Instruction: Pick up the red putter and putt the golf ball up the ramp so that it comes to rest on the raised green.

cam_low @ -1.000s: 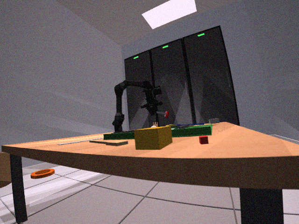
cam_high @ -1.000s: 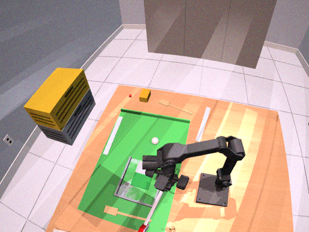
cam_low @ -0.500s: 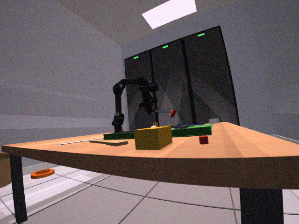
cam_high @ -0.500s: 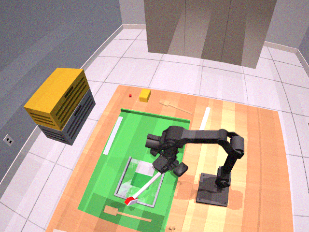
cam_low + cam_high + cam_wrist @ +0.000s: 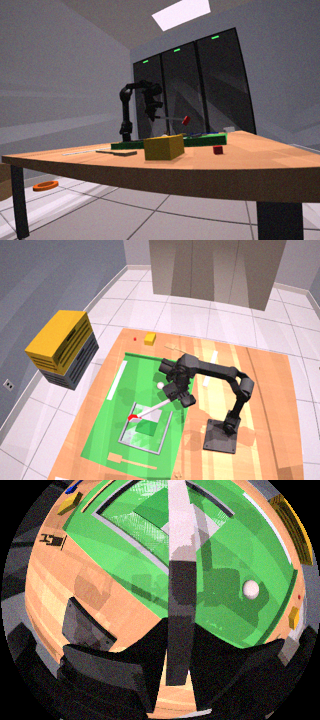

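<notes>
The red putter is 90 mm to the left of my gripper tip, 70 mm ahead of it and 10 mm above it. From my gripper tip the other things lie so: green mat 180 mm ahead, 130 mm below, 70 mm to the left; then grey frame 180 mm to the left, 130 mm below, 100 mm ahead; then white golf ball 150 mm ahead, 110 mm below, 100 mm to the right.
</notes>
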